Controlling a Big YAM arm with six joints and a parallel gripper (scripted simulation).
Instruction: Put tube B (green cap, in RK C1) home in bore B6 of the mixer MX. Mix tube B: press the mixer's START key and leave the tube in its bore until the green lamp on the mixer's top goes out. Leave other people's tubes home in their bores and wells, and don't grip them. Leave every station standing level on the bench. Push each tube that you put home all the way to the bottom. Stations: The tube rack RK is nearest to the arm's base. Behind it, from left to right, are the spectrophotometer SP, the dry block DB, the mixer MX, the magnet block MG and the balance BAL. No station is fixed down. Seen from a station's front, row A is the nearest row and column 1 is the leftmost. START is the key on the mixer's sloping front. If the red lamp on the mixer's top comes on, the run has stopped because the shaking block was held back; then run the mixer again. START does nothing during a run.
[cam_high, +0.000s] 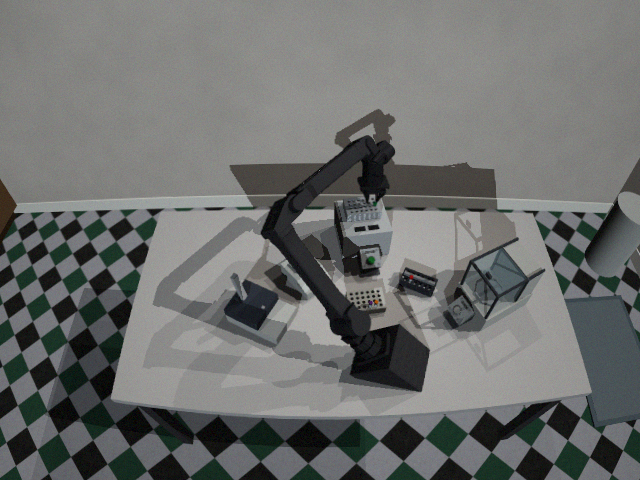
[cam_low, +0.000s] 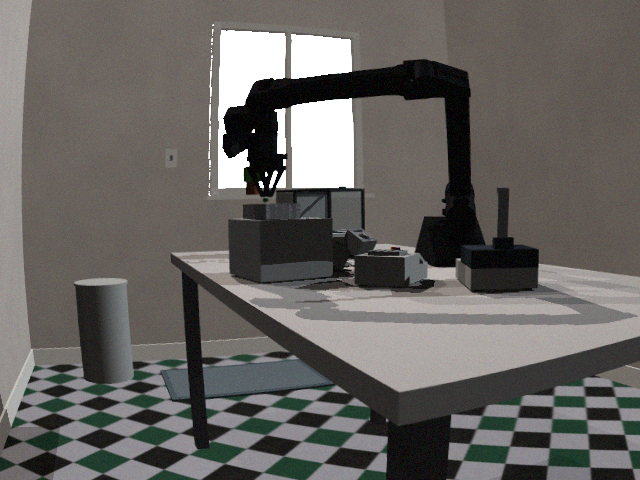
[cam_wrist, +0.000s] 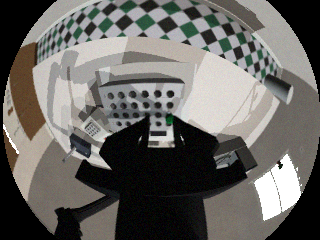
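Now: hand 10 mm to the left of the tube B and 40 mm above it. From my hand the other things lie so: bore block: 30 mm to the left, 40 mm below; green start key: 170 mm behind, 20 mm to the right, 120 mm below; magnet block MG: 210 mm behind, 200 mm to the right, 170 mm below.
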